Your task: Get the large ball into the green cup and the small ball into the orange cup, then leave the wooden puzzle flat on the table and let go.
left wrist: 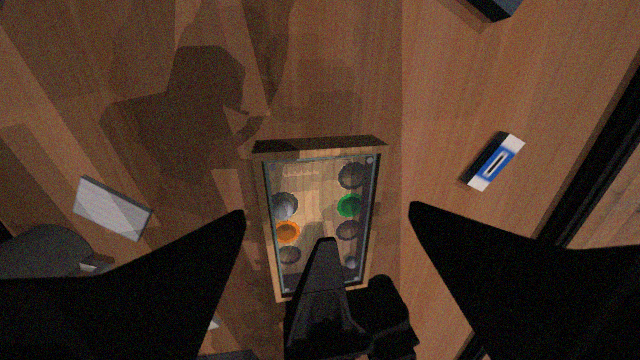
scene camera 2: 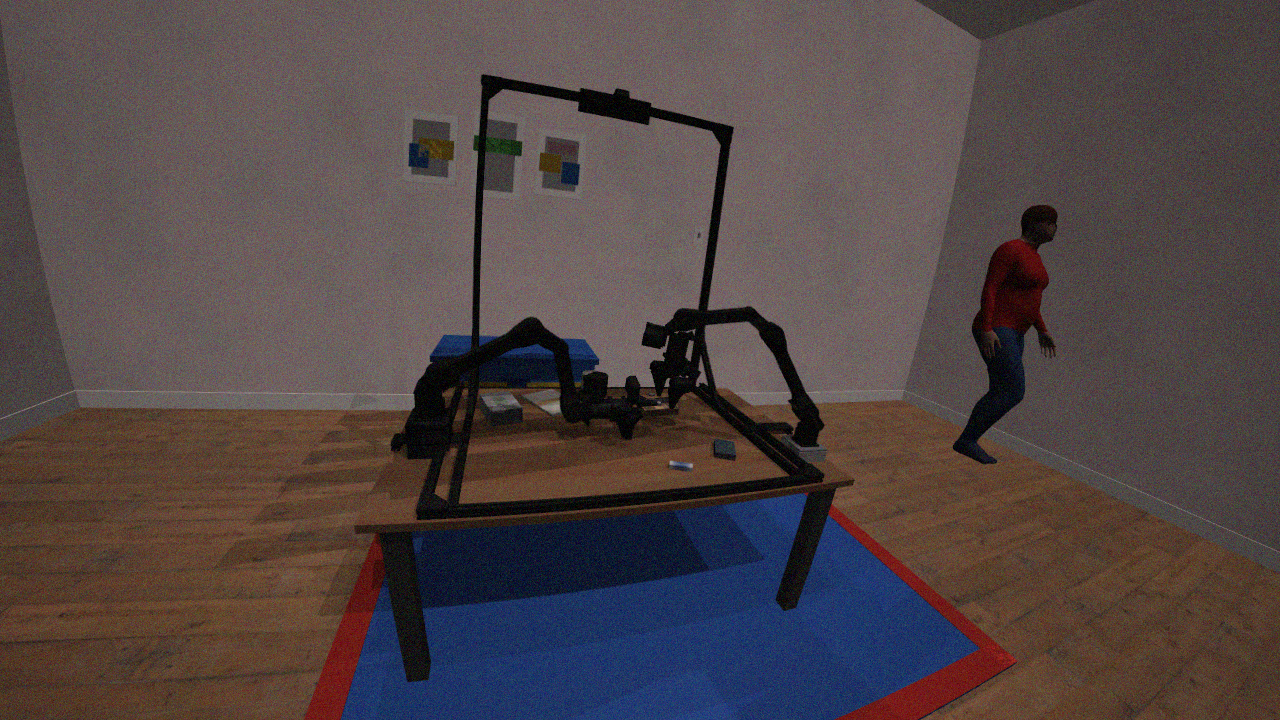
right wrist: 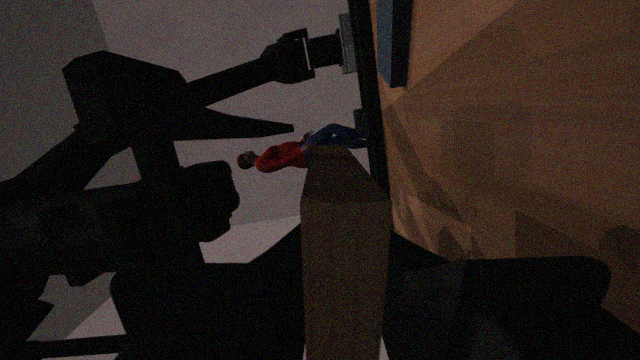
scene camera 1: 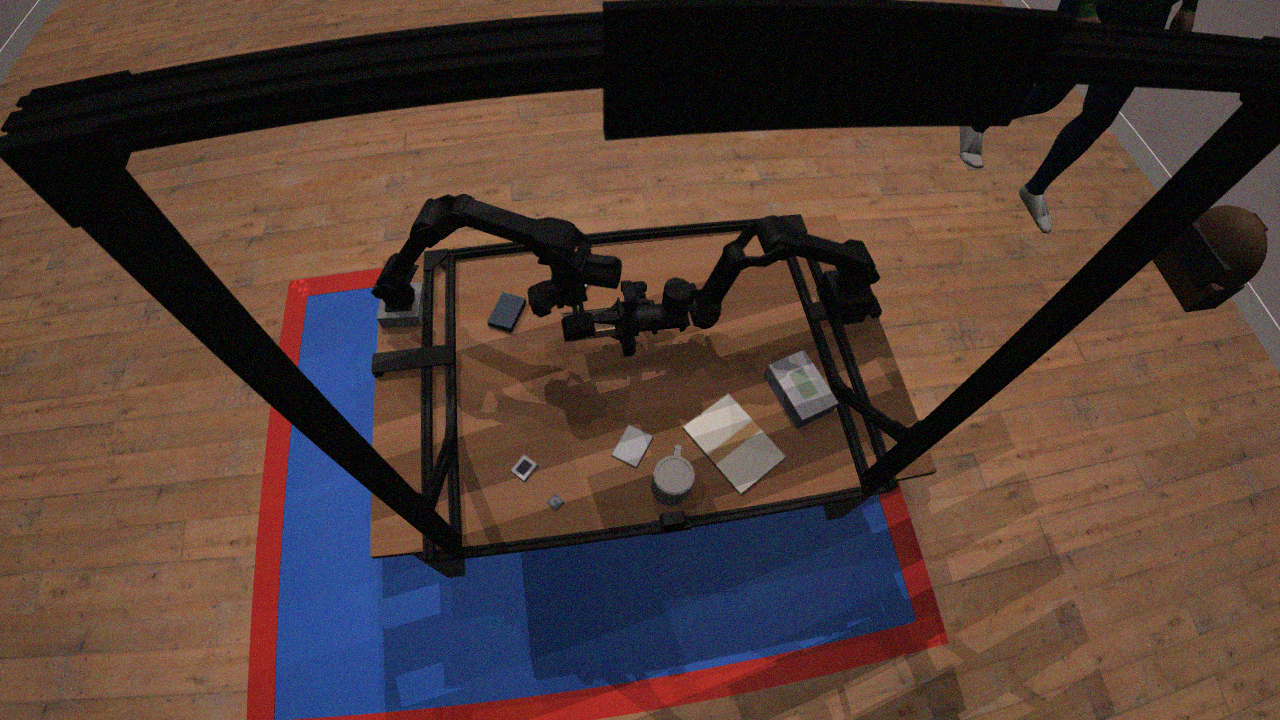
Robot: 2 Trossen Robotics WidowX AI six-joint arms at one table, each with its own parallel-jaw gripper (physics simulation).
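Seen in the pictures: left gripper, between the fingertips: (left wrist: 327, 213) (scene camera 2: 664, 402); right gripper, between the fingertips: (left wrist: 323, 226) (scene camera 2: 656, 407) (right wrist: 336, 224); left arm's base, origin of its link: (scene camera 2: 804, 442) (right wrist: 339, 48) (scene camera 1: 399, 300); right arm's base, origin of its link: (scene camera 2: 429, 415) (scene camera 1: 850, 285).
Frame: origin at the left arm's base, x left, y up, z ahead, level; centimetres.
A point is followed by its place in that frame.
Note:
The wooden puzzle (left wrist: 320, 145) {x -13.2, y 6.6, z 39.3 cm} (right wrist: 345, 280) {x -10.7, y 5.7, z 50.0 cm} is a shallow framed box with a clear cover, held above the table. In the left wrist view, the green cup (left wrist: 349, 205) {x -11.1, y 6.6, z 42.6 cm} at its right and the orange cup (left wrist: 288, 232) {x -14.4, y 7.2, z 44.5 cm} at its left look empty. The large silvery ball (left wrist: 285, 208) {x -14.8, y 6.6, z 43.3 cm} sits in a dark cup just above the orange one. The small ball (left wrist: 351, 262) {x -9.7, y 5.5, z 48.3 cm} is near the lower right corner; its exact seat is unclear. My right gripper (right wrist: 336, 224) {x -12.3, y 5.8, z 44.9 cm} is shut on the puzzle's near end. My left gripper (left wrist: 327, 213) {x -12.4, y 7.5, z 42.7 cm} is open above the puzzle, not touching it.
A blue-and-white eraser (left wrist: 495, 162) {x 5.7, y -2.9, z 41.5 cm} (scene camera 2: 680, 465) {x 6.4, y -2.8, z 42.2 cm} and a dark blue box (scene camera 1: 506, 311) {x -3.0, y -2.3, z 25.5 cm} (scene camera 2: 724, 449) {x -0.8, y -2.3, z 26.4 cm} lie on the table. A mug (scene camera 1: 673, 480) {x -47.6, y 4.4, z 60.3 cm}, an open book (scene camera 1: 720, 434) {x -35.7, y -3.1, z 72.1 cm}, a grey box (scene camera 1: 801, 388) {x -27.5, y 0.8, z 90.7 cm} and a pale pad (scene camera 1: 631, 445) {x -37.1, y -3.5, z 53.0 cm} also stand or lie there. A black frame surrounds the work area.

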